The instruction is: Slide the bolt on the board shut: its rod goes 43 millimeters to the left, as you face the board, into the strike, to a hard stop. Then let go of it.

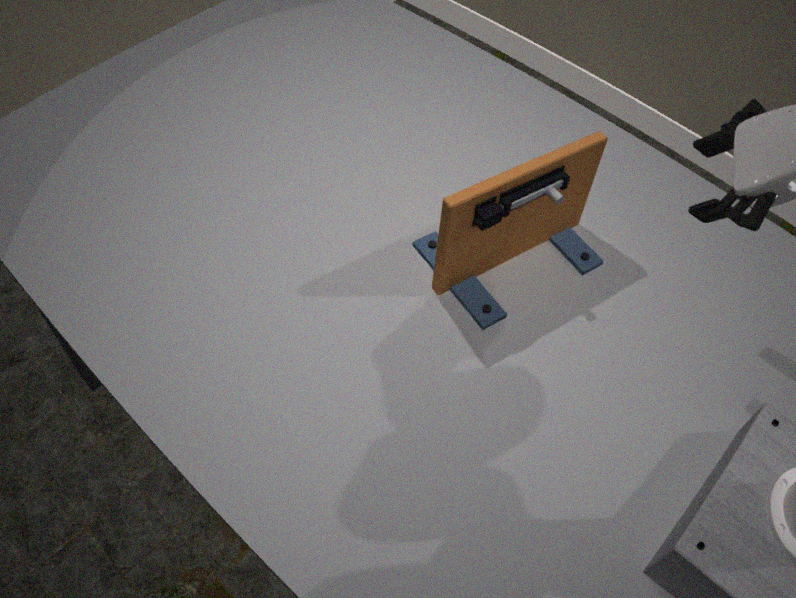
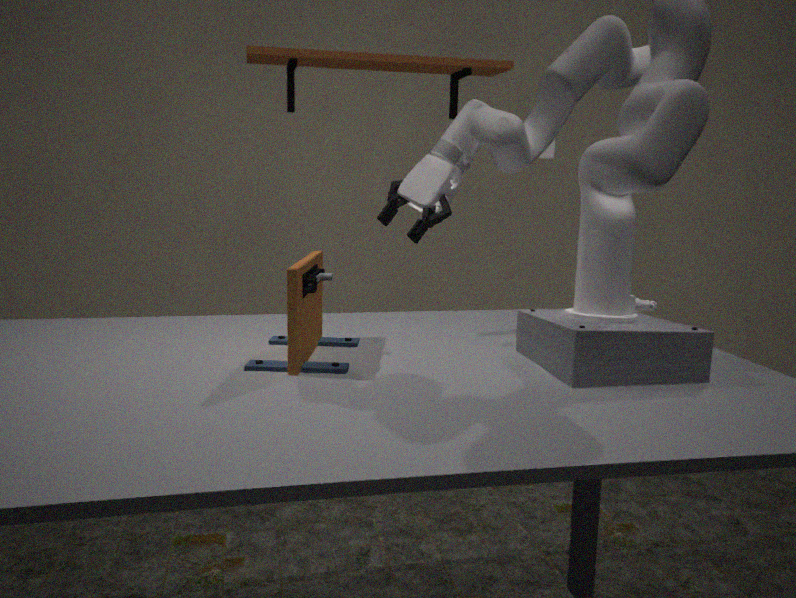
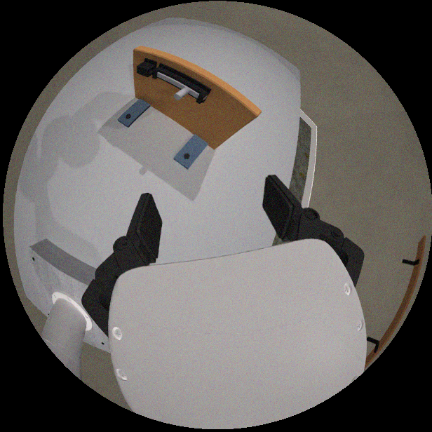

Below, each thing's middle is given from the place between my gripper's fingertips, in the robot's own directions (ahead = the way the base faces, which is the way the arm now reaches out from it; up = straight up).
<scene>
Right now my hand is 17 cm short of the orange board [image 1: 460, 252], 13 cm above it and 11 cm to the right of it.
</scene>
